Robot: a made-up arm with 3 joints. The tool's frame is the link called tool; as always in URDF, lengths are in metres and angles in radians. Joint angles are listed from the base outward.
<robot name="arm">
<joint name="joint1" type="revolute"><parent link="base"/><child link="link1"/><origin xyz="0.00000 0.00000 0.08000" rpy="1.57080 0.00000 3.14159"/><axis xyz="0 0 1"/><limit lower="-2.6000" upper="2.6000"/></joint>
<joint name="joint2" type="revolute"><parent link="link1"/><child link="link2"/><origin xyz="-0.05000 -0.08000 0.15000" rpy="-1.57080 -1.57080 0.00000"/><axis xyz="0 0 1"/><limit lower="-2.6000" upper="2.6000"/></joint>
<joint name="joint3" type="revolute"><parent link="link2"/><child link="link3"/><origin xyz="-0.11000 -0.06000 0.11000" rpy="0.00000 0.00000 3.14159"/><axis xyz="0 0 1"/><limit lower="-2.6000" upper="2.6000"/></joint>
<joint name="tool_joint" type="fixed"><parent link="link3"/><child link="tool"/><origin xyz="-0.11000 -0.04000 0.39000" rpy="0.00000 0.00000 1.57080"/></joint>
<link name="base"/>
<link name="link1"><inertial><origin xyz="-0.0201 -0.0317 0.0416"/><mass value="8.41"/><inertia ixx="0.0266" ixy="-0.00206" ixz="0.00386" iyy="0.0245" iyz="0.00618" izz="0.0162"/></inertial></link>
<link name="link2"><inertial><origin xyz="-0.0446 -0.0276 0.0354"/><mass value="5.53"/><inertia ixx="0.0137" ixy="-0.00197" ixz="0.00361" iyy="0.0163" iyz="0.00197" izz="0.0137"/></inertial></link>
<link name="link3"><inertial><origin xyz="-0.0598 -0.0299 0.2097"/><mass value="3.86"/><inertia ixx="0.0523" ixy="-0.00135" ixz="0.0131" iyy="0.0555" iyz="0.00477" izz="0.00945"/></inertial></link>
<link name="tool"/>
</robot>
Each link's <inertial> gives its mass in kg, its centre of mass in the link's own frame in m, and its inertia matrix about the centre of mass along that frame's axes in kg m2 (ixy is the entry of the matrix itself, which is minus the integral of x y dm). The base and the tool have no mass. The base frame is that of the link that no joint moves.
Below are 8 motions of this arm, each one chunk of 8 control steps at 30 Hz.
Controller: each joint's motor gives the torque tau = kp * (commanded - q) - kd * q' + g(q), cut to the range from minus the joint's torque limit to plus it. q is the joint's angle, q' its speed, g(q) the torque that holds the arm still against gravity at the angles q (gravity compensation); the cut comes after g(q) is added. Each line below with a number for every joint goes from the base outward.
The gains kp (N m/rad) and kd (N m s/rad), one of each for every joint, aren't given. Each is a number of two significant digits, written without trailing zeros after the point. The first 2 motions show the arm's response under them.
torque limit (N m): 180 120 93
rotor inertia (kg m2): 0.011 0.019 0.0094
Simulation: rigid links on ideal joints. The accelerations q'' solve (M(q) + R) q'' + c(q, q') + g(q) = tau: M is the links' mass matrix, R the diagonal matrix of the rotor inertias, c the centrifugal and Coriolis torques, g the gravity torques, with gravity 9.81 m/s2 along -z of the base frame. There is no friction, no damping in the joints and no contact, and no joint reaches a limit. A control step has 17 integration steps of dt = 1/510 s. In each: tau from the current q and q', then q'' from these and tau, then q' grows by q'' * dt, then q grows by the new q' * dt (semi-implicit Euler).
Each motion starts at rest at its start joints. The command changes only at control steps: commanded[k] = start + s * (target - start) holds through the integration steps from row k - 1 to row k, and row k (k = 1, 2, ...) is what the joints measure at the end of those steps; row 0 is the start. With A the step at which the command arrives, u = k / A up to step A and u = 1 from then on. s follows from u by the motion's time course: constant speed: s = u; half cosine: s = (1 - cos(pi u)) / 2; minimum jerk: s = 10 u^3 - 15 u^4 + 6 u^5; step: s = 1 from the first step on.
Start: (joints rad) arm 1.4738 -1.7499 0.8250
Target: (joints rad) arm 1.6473 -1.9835 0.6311
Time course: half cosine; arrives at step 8
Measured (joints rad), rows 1 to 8:
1: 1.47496 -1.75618 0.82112
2: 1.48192 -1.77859 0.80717
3: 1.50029 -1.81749 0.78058
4: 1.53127 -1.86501 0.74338
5: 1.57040 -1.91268 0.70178
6: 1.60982 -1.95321 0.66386
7: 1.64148 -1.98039 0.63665
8: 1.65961 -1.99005 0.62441
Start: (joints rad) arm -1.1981 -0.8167 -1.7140
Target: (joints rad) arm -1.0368 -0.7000 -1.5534
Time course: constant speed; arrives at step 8
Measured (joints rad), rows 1 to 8:
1: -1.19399 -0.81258 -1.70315
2: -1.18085 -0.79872 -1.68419
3: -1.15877 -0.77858 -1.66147
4: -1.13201 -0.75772 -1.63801
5: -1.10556 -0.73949 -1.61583
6: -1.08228 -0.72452 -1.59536
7: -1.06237 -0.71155 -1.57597
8: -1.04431 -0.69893 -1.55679
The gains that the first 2 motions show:
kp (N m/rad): 250 200 100
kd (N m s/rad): 8.4 3.3 2.3
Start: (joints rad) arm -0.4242 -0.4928 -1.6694
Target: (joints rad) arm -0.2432 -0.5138 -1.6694
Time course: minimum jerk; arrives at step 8
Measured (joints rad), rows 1 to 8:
1: -0.42326 -0.49349 -1.66935
2: -0.41688 -0.49730 -1.66934
3: -0.39909 -0.50443 -1.67021
4: -0.36740 -0.51134 -1.67160
5: -0.32537 -0.51403 -1.67203
6: -0.28174 -0.51150 -1.67077
7: -0.24696 -0.50619 -1.66854
8: -0.22820 -0.50228 -1.66667

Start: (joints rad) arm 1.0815 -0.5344 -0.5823
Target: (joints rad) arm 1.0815 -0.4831 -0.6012
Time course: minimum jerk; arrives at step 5
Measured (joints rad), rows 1 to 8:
1: 1.08122 -0.53205 -0.58316
2: 1.08016 -0.52031 -0.58709
3: 1.07954 -0.50048 -0.59307
4: 1.08067 -0.48436 -0.59835
5: 1.08286 -0.48025 -0.60109
6: 1.08386 -0.48230 -0.60226
7: 1.08323 -0.48340 -0.60212
8: 1.08205 -0.48322 -0.60136

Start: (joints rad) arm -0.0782 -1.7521 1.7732
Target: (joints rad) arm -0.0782 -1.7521 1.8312
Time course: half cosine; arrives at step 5
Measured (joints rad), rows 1 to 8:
1: -0.07777 -1.75253 1.77722
2: -0.07694 -1.75319 1.78913
3: -0.07663 -1.75308 1.80614
4: -0.07740 -1.75201 1.82217
5: -0.07901 -1.75067 1.83098
6: -0.08020 -1.75038 1.83292
7: -0.08011 -1.75136 1.83246
8: -0.07918 -1.75235 1.83148

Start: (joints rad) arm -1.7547 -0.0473 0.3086
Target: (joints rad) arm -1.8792 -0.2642 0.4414
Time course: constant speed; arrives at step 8
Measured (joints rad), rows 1 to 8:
1: -1.75682 -0.06848 0.31760
2: -1.76774 -0.10013 0.33295
3: -1.78629 -0.12883 0.35191
4: -1.80715 -0.15616 0.37155
5: -1.82656 -0.18373 0.38990
6: -1.84343 -0.21099 0.40674
7: -1.85839 -0.23783 0.42272
8: -1.87266 -0.26462 0.43854

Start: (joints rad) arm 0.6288 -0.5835 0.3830
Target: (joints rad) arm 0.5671 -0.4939 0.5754
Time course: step
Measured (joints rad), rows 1 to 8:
1: 0.62047 -0.50664 0.50974
2: 0.58336 -0.47102 0.57676
3: 0.55614 -0.49353 0.58960
4: 0.54687 -0.50347 0.58734
5: 0.55177 -0.49723 0.58262
6: 0.56191 -0.49261 0.57686
7: 0.56964 -0.49237 0.57275
8: 0.57222 -0.49299 0.57196

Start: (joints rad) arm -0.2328 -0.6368 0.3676
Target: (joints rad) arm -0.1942 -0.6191 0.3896
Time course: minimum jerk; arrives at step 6
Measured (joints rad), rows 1 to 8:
1: -0.23229 -0.63636 0.36849
2: -0.22926 -0.63389 0.37283
3: -0.22199 -0.62884 0.37973
4: -0.21117 -0.62305 0.38563
5: -0.20014 -0.61901 0.38781
6: -0.19271 -0.61787 0.38680
7: -0.19002 -0.61829 0.38637
8: -0.19079 -0.61878 0.38754

